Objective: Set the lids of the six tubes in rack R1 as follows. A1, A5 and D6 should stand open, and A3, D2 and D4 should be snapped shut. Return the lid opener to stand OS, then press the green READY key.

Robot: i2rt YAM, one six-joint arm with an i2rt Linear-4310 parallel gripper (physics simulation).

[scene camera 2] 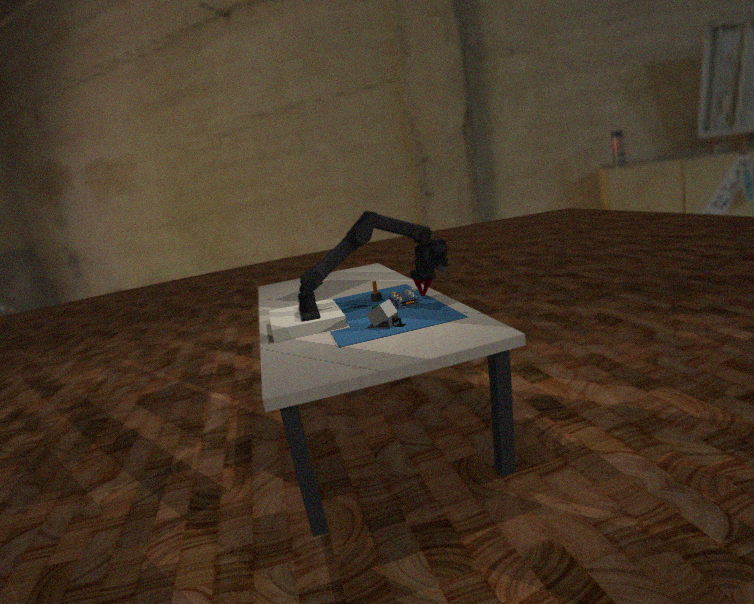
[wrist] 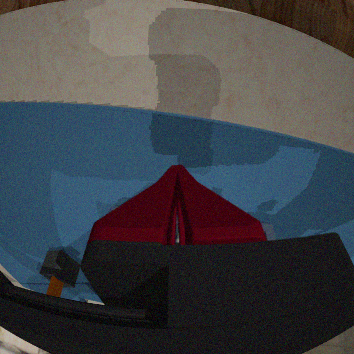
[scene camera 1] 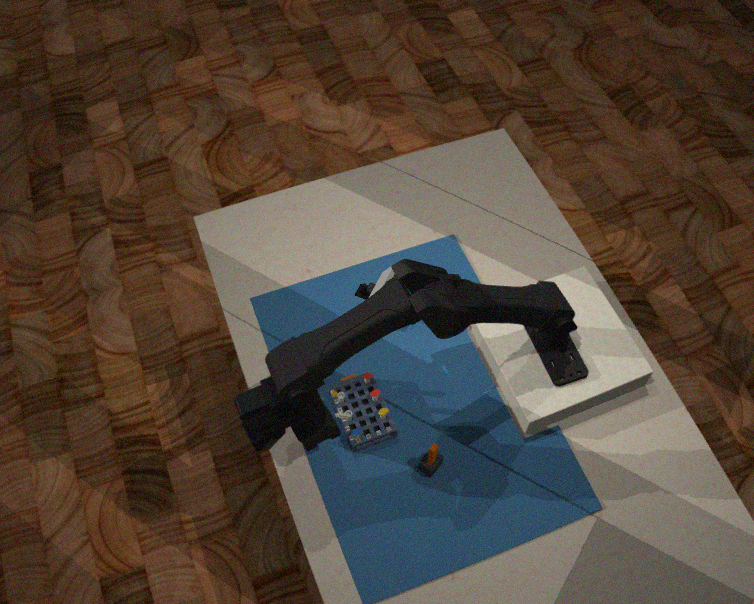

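Pixels of known places: gripper, fingertip midpoint: (scene camera 2: 423, 295) (wrist: 176, 174) (scene camera 1: 319, 438); arm's base, origin of the base link: (scene camera 2: 309, 312) (scene camera 1: 549, 338).
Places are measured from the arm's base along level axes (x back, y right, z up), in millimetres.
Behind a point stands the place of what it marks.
Note:
My gripper (scene camera 2: 423, 293) @[x -467, y -41, z -36 mm] (wrist: 176, 174) @[x -467, y -41, z -36 mm] is shut with its red fingertips together and empty, in the air beside the rack near the mat's outer edge. Rack R1 (scene camera 1: 375, 442) @[x -373, y -79, z -38 mm] (scene camera 2: 396, 304) @[x -342, y 1, z -37 mm] is dark grey. In scene camera 1, two red lids (scene camera 1: 367, 377) @[x -353, y 31, z 3 mm] (scene camera 1: 375, 393) @[x -349, y -5, z 4 mm] and a yellow lid (scene camera 1: 383, 412) @[x -347, y -45, z 3 mm] line one side; a blue lid (scene camera 1: 356, 433) @[x -405, y -68, z 3 mm], another yellow lid (scene camera 1: 334, 392) @[x -419, y 15, z 14 mm] and whitish tube parts show on the other. Lid states are too small to tell. The orange lid opener (scene camera 1: 433, 452) @[x -296, y -156, z 34 mm] (scene camera 2: 375, 287) @[x -295, y -145, z 13 mm] (wrist: 55, 286) @[x -298, y -147, z -5 mm] stands upright in its dark stand (scene camera 1: 429, 466) @[x -302, y -161, z -13 mm] (scene camera 2: 376, 297) @[x -290, y -130, z -27 mm] (wrist: 50, 265) @[x -312, y -155, z -24 mm]. The green READY key is not discernible.
A grey slanted box (scene camera 1: 380, 281) @[x -265, y 218, z 11 mm] (scene camera 2: 382, 313) @[x -236, y 236, z 8 mm] stands on the blue mat (scene camera 1: 402, 553) @[x -393, y -284, z -45 mm] (scene camera 2: 352, 337) @[x -119, y 260, z -46 mm] (wrist: 30, 135) @[x -470, y -141, z -46 mm], partly behind the arm in scene camera 1. The arm's base stands on a white slab (scene camera 1: 610, 352) @[x 97, y -68, z 4 mm] (scene camera 2: 286, 324) @[x 90, y 101, z -1 mm]. The table edge runs beyond the mat.

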